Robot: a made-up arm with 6 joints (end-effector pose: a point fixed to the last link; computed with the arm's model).
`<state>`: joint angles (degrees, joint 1 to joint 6).
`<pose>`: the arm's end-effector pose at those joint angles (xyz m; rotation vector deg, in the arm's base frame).
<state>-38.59 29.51 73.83 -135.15 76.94 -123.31</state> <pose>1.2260 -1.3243 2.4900 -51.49 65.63 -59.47</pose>
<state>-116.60 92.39 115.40 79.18 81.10 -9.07</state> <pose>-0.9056 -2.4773 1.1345 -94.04 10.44 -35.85</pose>
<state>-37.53 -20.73 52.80 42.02 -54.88 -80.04</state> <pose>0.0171 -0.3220 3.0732 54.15 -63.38 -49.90</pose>
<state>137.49 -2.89 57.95 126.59 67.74 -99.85</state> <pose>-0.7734 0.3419 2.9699 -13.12 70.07 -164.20</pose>
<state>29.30 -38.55 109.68 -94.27 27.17 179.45</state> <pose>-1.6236 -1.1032 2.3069 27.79 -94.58 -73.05</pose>
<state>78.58 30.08 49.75 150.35 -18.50 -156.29</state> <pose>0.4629 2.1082 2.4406 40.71 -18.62 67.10</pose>
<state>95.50 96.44 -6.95 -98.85 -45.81 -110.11</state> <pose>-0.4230 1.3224 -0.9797 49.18 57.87 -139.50</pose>
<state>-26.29 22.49 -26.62 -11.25 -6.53 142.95</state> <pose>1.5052 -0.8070 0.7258 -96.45 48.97 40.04</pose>
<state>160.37 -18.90 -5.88 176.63 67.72 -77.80</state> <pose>-0.9839 0.3180 1.9384 60.31 90.53 -110.56</pose>
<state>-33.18 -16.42 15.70 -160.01 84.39 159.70</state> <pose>0.6606 -0.5825 2.2915 28.88 39.82 -65.58</pose>
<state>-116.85 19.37 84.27 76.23 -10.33 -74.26</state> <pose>-0.6472 -1.0493 3.2168 -56.12 -56.08 -109.07</pose>
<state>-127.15 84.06 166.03 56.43 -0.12 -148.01</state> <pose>-1.0253 -1.3220 2.1909 -11.48 -93.99 -28.41</pose>
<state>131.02 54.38 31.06 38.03 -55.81 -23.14</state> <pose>-1.4684 1.9560 0.6887 -71.26 16.29 79.90</pose>
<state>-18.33 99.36 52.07 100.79 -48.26 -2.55</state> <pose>2.3239 -1.1289 -0.5344 -90.52 76.05 -20.48</pose>
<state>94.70 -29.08 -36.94 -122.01 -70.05 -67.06</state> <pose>-0.3914 0.7569 1.8872 -22.41 -152.42 2.22</pose>
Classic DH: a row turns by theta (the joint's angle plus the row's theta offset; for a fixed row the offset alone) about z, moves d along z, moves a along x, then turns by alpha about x. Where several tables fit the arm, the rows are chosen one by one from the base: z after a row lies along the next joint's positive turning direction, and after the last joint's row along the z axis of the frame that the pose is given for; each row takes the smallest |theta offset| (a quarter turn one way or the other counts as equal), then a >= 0, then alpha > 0; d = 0 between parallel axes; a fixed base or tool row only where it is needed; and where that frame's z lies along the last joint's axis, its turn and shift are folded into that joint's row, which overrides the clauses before.
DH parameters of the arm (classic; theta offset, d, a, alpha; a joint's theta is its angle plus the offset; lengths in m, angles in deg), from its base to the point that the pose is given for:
base (fixed): 42.61 0 -0.034 0
joint 1: -42.61 0.558 0.191 -90
joint 2: 89.83 0 -1.36 180
joint 3: -0.17 0.005 -0.111 90
joint 4: 0 -1.127 0.03 -90
joint 5: 0 0.012 -0.002 90
joint 6: 79.6 -0.3593 -0.0027 -88.39
tool (fixed): 86.32 -0.0239 0 0

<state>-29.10 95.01 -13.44 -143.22 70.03 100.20</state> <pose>0.7716 -0.6504 -0.6934 -7.28 133.80 -110.91</pose>
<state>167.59 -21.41 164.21 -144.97 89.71 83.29</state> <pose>1.4344 -0.1737 1.8892 -91.58 -87.42 -36.36</pose>
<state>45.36 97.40 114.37 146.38 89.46 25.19</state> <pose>1.7278 2.0230 0.5749 97.26 99.92 -88.47</pose>
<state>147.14 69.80 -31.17 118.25 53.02 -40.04</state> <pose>-1.1430 0.4466 -0.2935 71.78 -23.67 -97.81</pose>
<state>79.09 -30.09 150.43 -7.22 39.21 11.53</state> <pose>-0.3501 -1.9070 1.4309 -96.35 103.65 26.64</pose>
